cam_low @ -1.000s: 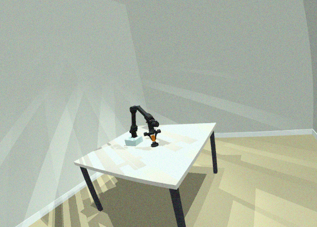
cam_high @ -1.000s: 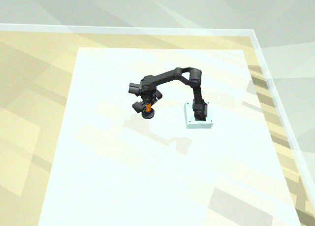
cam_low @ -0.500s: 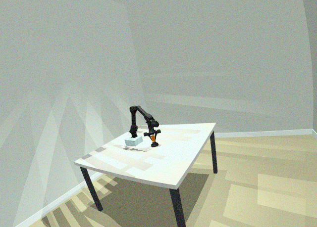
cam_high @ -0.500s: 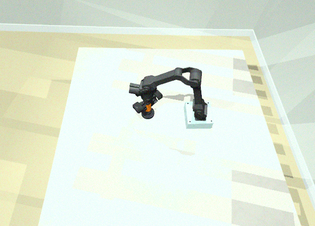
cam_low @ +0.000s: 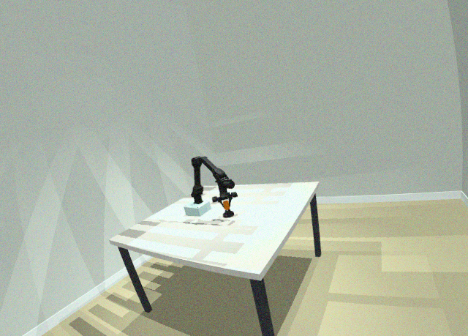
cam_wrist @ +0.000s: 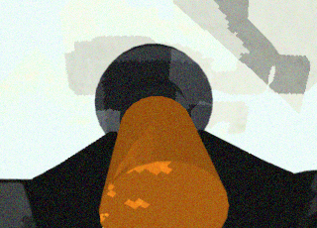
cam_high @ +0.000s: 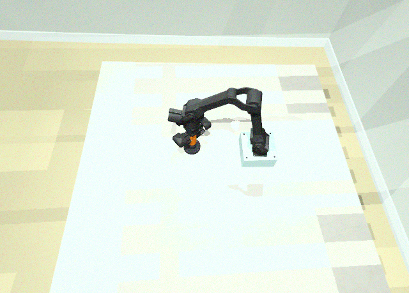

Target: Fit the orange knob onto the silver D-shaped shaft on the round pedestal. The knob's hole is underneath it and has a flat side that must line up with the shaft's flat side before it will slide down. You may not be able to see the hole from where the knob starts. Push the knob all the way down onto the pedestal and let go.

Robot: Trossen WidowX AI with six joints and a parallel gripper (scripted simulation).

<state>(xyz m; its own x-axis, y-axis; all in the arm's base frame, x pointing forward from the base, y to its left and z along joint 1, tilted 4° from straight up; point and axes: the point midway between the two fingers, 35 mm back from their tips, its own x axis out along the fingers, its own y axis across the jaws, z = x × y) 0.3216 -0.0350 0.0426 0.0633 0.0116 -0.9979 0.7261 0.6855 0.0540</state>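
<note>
Now: gripper tip 3 cm above the round pedestal. From my gripper tip the other things lie so: orange knob 3 cm above.
</note>
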